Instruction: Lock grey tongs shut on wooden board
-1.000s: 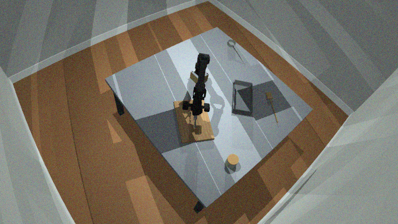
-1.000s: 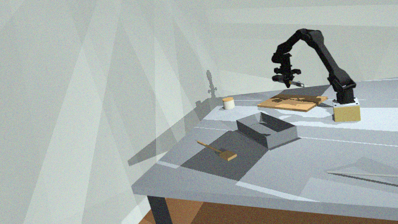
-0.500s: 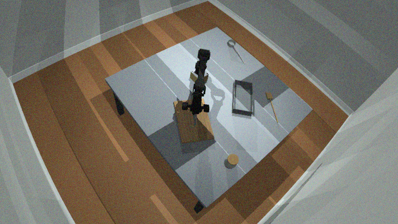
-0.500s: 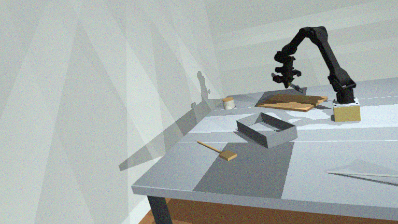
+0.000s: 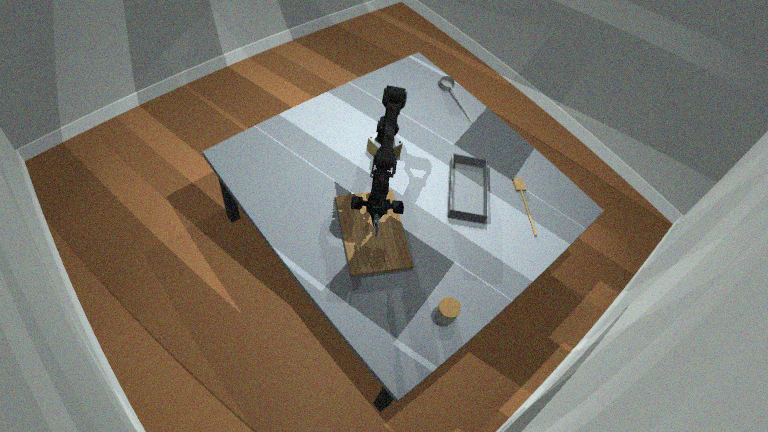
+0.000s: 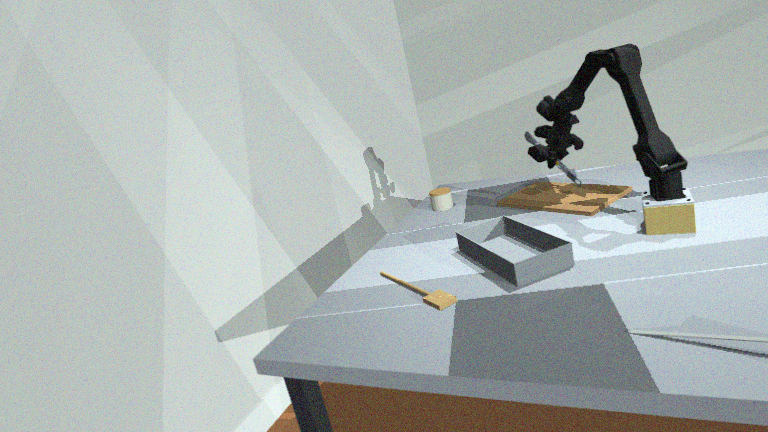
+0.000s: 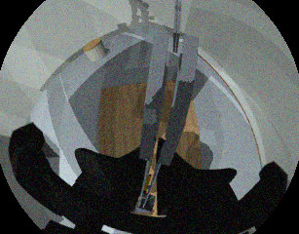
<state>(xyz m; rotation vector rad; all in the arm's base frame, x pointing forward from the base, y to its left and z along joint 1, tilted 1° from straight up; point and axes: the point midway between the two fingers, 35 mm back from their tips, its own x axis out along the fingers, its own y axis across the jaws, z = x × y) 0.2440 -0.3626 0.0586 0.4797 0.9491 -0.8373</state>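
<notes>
Right now the wooden board is 10 cm below my gripper tip, 3 cm to the left of it and 2 cm behind it. The rest, counted from my gripper tip: grey roasting tin: 47 cm to the left, 14 cm ahead, 7 cm below; small wooden cup: 40 cm ahead, 7 cm below, 6 cm to the right.
</notes>
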